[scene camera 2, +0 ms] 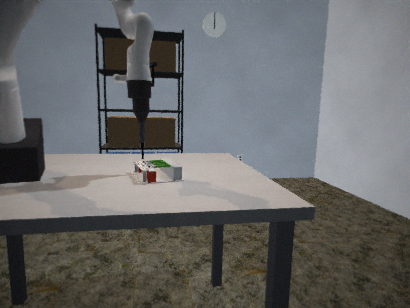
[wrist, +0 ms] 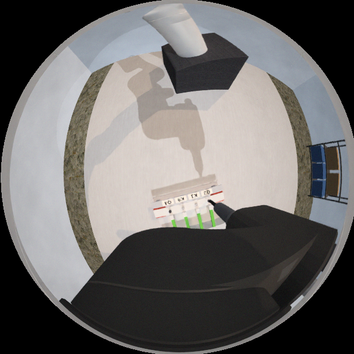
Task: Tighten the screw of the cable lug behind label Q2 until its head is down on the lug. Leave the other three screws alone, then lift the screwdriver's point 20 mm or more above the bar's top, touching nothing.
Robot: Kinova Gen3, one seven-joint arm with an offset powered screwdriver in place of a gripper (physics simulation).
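Pixels of known places: end effector, tool point: (scene camera 2: pixel 142 159); arm's base, origin of the base link: (scene camera 2: pixel 8 136).
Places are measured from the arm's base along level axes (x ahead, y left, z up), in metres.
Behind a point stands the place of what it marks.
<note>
The white terminal bar (wrist: pixel 160 212) has red stripes and labels Q2 (wrist: pixel 206 192), K1 (wrist: pixel 194 195), K9 (wrist: pixel 180 199) and Q4 (wrist: pixel 168 202), upside down in the wrist view. Green cables (wrist: pixel 212 217) (scene camera 2: pixel 160 163) @(x 0.475, y -0.107, z -0.090 m) run behind it. A dark screw spot (wrist: pixel 170 211) shows behind Q4; the K1 and K9 screws are too small to judge. My screwdriver (scene camera 2: pixel 143 157) @(x 0.424, y -0.048, z -0.077 m) (wrist: pixel 210 202) points straight down, its tip over the place behind Q2. In the scene view a thin gap seems to show between tip and bar. The tip hides the Q2 screw, so its head height cannot be seen. The tool has no fingers.
A grey block (scene camera 2: pixel 176 173) @(x 0.516, y -0.176, z -0.113 m) stands at the cable end of the fixture, on the pale table (scene camera 2: pixel 225 185) @(x 0.655, y -0.269, z -0.140 m). The black robot pedestal (scene camera 2: pixel 22 160) @(x 0.048, y -0.066, z -0.070 m) (wrist: pixel 200 75) stands on the table, to the left in the scene view. A shelf rack (scene camera 2: pixel 182 95) is in the background.
</note>
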